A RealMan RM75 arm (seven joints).
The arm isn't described. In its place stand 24 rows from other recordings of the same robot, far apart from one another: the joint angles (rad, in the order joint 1, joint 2, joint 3, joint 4, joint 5, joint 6, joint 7), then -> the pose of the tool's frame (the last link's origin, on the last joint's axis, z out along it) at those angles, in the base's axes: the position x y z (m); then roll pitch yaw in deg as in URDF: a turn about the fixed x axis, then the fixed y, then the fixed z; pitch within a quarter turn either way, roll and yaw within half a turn.
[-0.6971, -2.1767, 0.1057, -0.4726, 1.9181, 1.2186, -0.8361] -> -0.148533 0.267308 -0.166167 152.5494 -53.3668 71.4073
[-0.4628, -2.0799, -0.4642, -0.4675, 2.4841, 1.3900, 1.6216] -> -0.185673 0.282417 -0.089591 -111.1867 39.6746 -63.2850
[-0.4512, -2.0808, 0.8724, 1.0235, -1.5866, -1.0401, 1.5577] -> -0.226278 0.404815 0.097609 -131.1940 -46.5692 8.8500
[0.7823, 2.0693, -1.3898, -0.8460, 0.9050, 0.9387, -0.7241] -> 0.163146 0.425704 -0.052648 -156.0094 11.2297 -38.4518
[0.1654, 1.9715, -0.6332, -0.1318, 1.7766, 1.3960, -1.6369] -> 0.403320 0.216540 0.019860 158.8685 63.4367 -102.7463
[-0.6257, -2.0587, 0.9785, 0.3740, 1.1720, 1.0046, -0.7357] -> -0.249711 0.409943 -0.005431 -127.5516 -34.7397 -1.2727
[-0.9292, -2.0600, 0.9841, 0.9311, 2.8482, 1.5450, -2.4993] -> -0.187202 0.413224 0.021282 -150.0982 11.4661 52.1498
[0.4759, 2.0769, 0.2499, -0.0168, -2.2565, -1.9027, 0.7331] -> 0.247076 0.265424 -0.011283 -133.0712 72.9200 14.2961
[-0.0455, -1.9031, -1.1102, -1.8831, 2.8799, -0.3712, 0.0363] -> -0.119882 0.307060 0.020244 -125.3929 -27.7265 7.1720
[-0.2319, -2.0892, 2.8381, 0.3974, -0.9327, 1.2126, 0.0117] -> -0.292533 0.229001 -0.106797 -122.5148 -42.4252 3.5560
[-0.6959, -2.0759, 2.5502, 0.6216, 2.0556, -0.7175, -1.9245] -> -0.153993 0.380033 -0.116170 -115.8192 12.0390 -28.9016
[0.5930, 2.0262, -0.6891, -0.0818, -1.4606, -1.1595, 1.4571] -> 0.298687 0.351246 -0.038597 173.8277 52.9087 -73.8822
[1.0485, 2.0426, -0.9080, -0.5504, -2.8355, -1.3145, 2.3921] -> 0.199556 0.423300 -0.023768 -154.4485 -12.6351 -50.4124
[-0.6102, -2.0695, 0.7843, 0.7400, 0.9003, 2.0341, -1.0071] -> -0.133901 0.316395 0.127622 -92.9273 -54.2909 -87.5884
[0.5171, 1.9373, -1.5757, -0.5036, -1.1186, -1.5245, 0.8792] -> 0.217999 0.306861 -0.029896 -169.7373 37.5882 6.4275
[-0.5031, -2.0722, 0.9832, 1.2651, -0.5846, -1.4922, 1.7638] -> -0.257235 0.357958 0.057824 -159.4721 20.1494 -0.9403
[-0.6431, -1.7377, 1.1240, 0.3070, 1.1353, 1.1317, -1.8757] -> -0.283177 0.427448 0.109942 178.6389 -55.3684 68.7452
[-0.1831, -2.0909, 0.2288, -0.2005, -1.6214, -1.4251, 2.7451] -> -0.354815 0.197663 -0.060795 -119.9371 -59.5209 17.7097
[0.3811, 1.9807, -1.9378, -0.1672, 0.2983, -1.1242, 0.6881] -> 0.356462 0.326225 0.017235 -113.5880 61.8106 -12.5062
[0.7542, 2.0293, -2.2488, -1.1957, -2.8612, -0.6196, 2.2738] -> 0.096327 0.364493 -0.129822 -156.8179 -31.3401 35.9380
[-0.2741, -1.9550, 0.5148, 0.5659, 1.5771, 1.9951, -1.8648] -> -0.302669 0.244727 0.101439 144.4239 -54.7932 76.0558
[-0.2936, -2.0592, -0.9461, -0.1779, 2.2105, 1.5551, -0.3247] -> -0.341897 0.277463 0.049145 -60.4542 -50.7393 -36.6735
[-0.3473, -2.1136, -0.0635, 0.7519, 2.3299, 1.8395, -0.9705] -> -0.352637 0.231333 0.055839 -146.0939 -36.7417 14.2041
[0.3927, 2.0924, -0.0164, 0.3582, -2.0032, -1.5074, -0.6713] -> 0.241136 0.238733 -0.096136 -109.7186 13.4218 35.5772
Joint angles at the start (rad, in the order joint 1, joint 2, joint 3, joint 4, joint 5, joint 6, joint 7):
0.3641 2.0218 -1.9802 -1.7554 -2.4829 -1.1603 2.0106
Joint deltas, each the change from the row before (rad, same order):
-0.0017 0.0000 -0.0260 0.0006 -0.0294 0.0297 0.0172
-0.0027 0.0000 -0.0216 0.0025 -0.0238 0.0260 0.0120
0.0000 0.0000 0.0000 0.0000 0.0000 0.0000 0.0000
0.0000 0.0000 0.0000 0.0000 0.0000 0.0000 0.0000
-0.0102 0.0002 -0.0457 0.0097 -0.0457 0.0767 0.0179
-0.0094 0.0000 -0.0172 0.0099 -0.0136 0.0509 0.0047
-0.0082 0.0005 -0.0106 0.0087 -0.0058 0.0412 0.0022
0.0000 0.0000 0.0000 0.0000 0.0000 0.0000 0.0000
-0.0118 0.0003 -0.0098 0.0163 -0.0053 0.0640 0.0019
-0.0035 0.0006 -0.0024 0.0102 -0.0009 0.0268 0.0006
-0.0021 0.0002 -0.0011 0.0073 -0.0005 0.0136 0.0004
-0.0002 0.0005 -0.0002 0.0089 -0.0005 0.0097 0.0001
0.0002 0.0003 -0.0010 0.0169 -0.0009 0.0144 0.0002
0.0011 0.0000 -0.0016 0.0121 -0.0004 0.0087 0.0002
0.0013 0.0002 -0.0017 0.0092 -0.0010 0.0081 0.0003
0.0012 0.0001 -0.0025 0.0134 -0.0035 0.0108 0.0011
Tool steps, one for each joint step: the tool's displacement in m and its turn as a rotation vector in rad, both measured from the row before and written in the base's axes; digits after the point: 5 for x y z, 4 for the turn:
-0.00090 -0.00025 -0.00352 0.0178 -0.0032 0.0122
-0.00018 -0.00032 -0.00311 0.0140 -0.0024 0.0105
0.00000 0.00000 0.00000 0.0000 0.0000 0.0000
0.00000 0.00000 0.00000 0.0000 0.0000 0.0000
-0.00122 -0.00006 -0.00684 0.0353 0.0105 0.0308
-0.00011 0.00092 -0.00289 0.0211 0.0184 0.0115
-0.00016 0.00083 -0.00198 0.0159 0.0189 0.0066
0.00000 0.00000 0.00000 0.0000 0.0000 0.0000
0.00042 0.00263 -0.00184 0.0277 0.0308 0.0064
0.00061 0.00160 -0.00085 0.0115 0.0125 0.0005
0.00108 0.00091 -0.00061 0.0056 0.0049 -0.0018
0.00142 0.00106 -0.00077 0.0038 0.0016 -0.0028
0.00322 0.00166 -0.00160 0.0045 -0.0007 -0.0062
0.00226 0.00095 -0.00135 0.0015 -0.0019 -0.0038
0.00138 0.00079 -0.00108 0.0020 -0.0008 -0.0014
0.00253 0.00114 -0.00147 0.0035 -0.0033 -0.0028

